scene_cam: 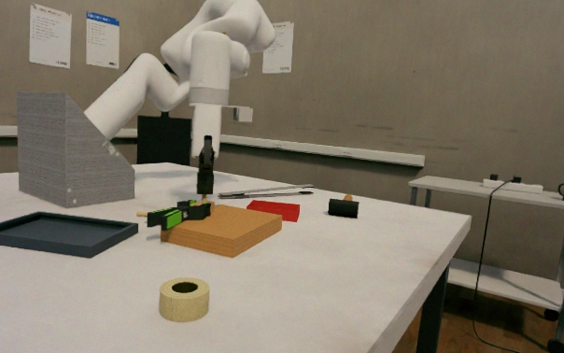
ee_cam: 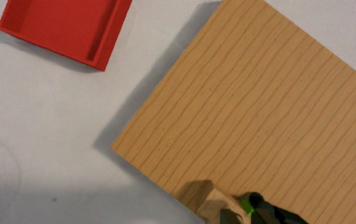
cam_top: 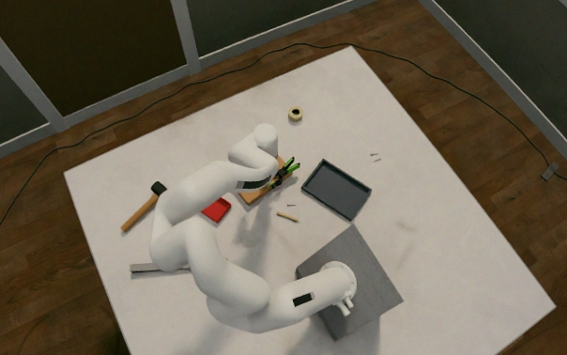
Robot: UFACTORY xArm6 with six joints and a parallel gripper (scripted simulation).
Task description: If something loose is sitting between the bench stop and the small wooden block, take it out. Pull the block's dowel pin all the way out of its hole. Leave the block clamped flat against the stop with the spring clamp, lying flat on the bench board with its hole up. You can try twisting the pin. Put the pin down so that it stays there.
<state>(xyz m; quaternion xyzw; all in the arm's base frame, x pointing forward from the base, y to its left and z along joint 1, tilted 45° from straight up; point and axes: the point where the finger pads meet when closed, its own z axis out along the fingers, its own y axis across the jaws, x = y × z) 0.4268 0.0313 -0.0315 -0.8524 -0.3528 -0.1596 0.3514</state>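
The dowel pin is 2 cm below my hand. The rest, counted from my hand: loose dowel 13 cm behind, 1 cm to the right, 9 cm below; small wooden block 5 cm below; red tray 4 cm ahead, 20 cm to the left, 9 cm below.
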